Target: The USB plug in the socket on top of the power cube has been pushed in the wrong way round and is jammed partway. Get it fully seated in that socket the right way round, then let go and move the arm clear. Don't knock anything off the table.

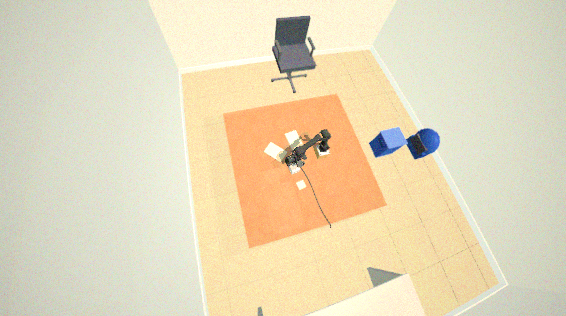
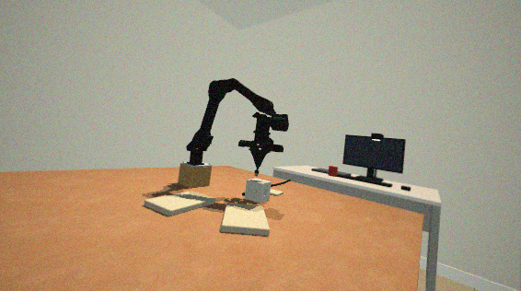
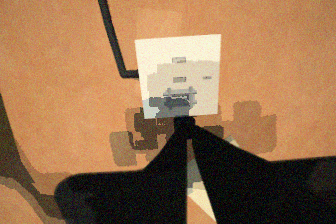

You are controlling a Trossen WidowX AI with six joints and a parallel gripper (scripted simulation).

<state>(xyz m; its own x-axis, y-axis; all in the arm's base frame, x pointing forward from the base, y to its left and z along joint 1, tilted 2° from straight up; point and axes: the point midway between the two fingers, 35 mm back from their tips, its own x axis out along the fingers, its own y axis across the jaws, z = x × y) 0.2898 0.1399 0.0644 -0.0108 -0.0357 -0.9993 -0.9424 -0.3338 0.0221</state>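
Right now my gripper tip is 20 mm above the USB plug.
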